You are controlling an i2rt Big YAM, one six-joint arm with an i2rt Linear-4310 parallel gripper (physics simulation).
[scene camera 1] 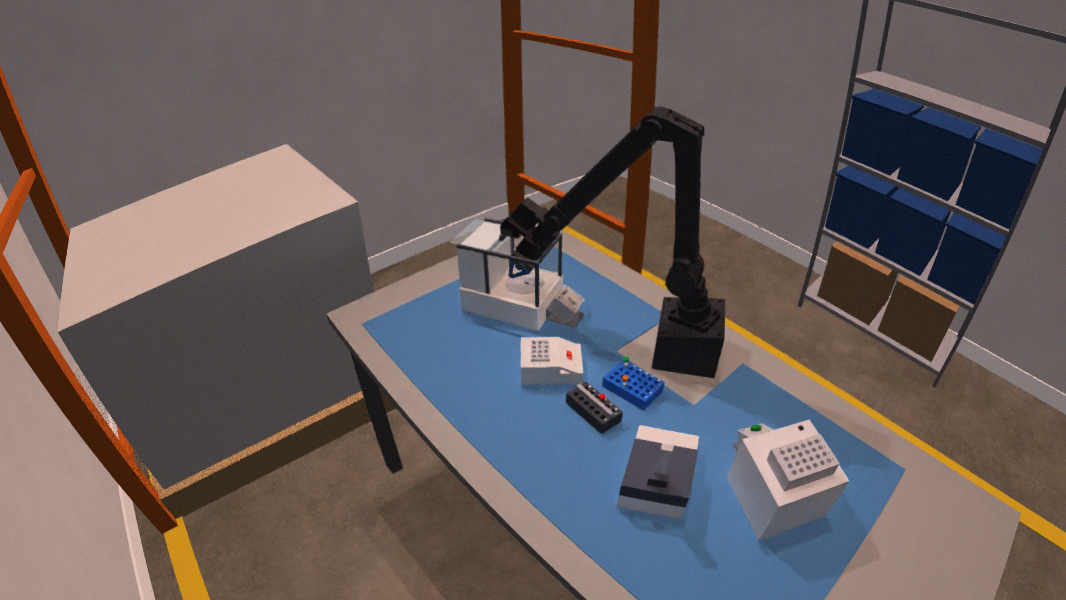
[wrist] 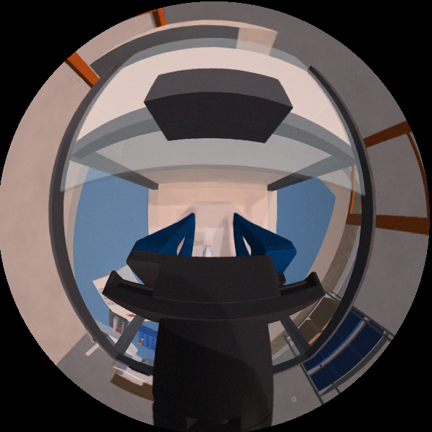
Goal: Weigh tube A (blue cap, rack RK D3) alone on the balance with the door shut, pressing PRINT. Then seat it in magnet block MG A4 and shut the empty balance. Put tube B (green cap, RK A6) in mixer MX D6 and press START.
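Observation:
My gripper (scene camera 1: 518,267) (wrist: 213,217) has its blue fingers partly open and empty, down through the open top of the glass-walled balance (scene camera 1: 496,306) (wrist: 369,200), above its pan. The pale tip of a tube (wrist: 207,250) shows low between the fingers in the wrist view; the rest is hidden by the gripper body, so its cap does not show. The blue rack (scene camera 1: 646,389) (wrist: 148,338) holds a green-capped tube (scene camera 1: 625,360) at its corner and an orange-capped one. The black block (scene camera 1: 582,406) (wrist: 119,324) has a red-capped tube.
A grey control panel (scene camera 1: 565,304) stands beside the balance. A white device with a red button (scene camera 1: 550,368) stands near the racks. Farther right are a dark-lidded box (scene camera 1: 647,463), a white box with a hole grid (scene camera 1: 781,500) and a green button (scene camera 1: 755,427). Balance posts and walls surround the fingers.

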